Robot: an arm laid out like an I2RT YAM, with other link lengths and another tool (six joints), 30 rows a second.
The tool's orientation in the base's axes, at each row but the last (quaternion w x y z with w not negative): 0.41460, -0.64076, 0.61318, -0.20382; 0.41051, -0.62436, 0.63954, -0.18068; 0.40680, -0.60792, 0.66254, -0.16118; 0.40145, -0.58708, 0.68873, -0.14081; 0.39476, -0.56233, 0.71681, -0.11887; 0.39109, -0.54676, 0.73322, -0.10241; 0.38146, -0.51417, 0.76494, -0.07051; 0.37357, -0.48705, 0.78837, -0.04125; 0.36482, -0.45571, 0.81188, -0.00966; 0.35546, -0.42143, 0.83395, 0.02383; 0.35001, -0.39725, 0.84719, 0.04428; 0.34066, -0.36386, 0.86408, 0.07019; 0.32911, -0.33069, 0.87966, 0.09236
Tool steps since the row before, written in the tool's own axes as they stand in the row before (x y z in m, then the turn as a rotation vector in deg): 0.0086, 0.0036, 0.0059, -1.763, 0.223, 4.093; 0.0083, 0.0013, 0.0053, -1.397, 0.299, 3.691; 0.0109, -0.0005, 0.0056, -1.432, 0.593, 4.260; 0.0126, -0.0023, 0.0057, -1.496, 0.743, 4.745; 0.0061, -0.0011, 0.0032, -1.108, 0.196, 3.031; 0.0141, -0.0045, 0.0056, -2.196, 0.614, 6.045; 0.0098, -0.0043, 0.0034, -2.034, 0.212, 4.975; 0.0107, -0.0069, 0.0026, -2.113, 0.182, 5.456; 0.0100, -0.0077, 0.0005, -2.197, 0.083, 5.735; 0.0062, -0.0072, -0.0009, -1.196, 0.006, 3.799; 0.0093, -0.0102, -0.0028, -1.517, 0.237, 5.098; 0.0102, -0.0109, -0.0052, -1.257, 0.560, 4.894; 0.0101, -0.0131, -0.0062, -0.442, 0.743, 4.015
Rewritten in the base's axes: 0.0037, -0.0062, -0.0083, 2.722, 2.856, -2.084; 0.0041, -0.0062, -0.0066, 2.413, 2.408, -2.010; 0.0052, -0.0087, -0.0068, 2.631, 2.662, -2.557; 0.0058, -0.0107, -0.0070, 2.874, 2.897, -2.942; 0.0027, -0.0050, -0.0041, 2.043, 1.893, -1.642; 0.0057, -0.0126, -0.0077, 3.912, 3.848, -3.410; 0.0036, -0.0093, -0.0052, 3.475, 3.222, -2.544; 0.0041, -0.0114, -0.0048, 3.820, 3.413, -2.833; 0.0028, -0.0118, -0.0035, 4.087, 3.507, -2.954; 0.0022, -0.0092, -0.0013, 2.641, 2.113, -2.103; 0.0015, -0.0139, -0.0017, 3.344, 2.935, -2.924; -0.0006, -0.0158, -0.0012, 2.885, 2.943, -2.977; -0.0005, -0.0176, -0.0010, 1.852, 2.324, -2.835
